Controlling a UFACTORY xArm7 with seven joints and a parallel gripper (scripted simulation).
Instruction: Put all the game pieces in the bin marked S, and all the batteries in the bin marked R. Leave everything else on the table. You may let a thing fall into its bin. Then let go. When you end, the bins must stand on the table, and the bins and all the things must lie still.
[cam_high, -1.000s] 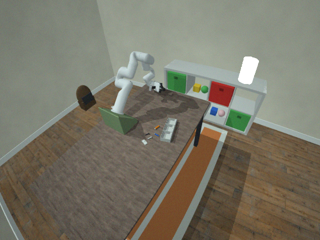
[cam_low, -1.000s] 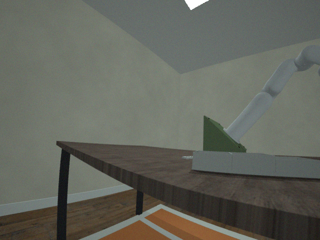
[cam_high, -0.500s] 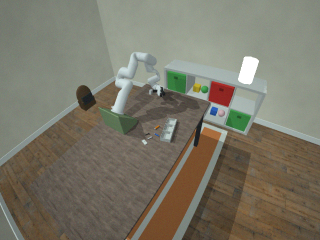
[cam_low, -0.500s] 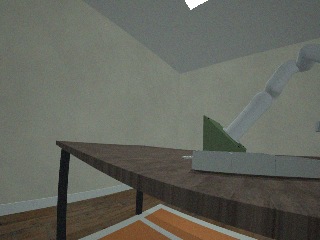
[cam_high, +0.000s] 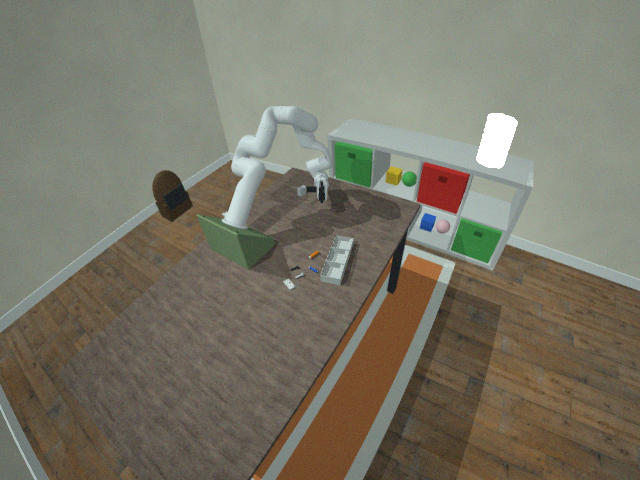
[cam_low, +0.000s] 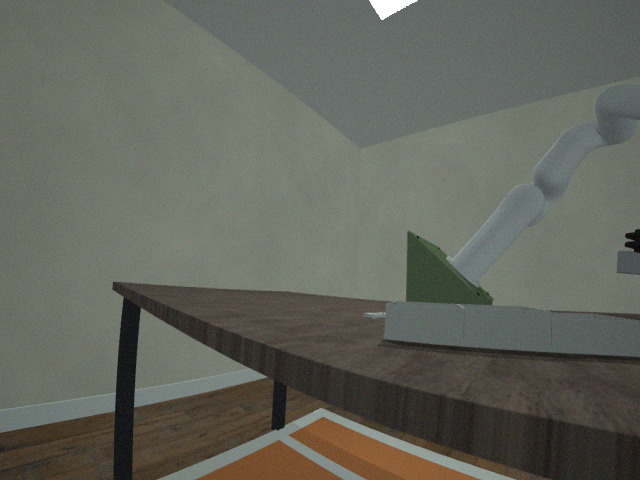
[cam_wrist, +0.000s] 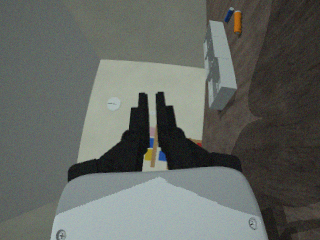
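The white bin is 210 mm ahead of my hand, 210 mm to the right of it and 120 mm below it. Also, from my hand: blue battery (150 mm ahead, 310 mm to the right, 130 mm below); then orange battery (100 mm ahead, 240 mm to the right, 130 mm below); then black bolt (70 mm ahead, 340 mm to the right, 130 mm below).
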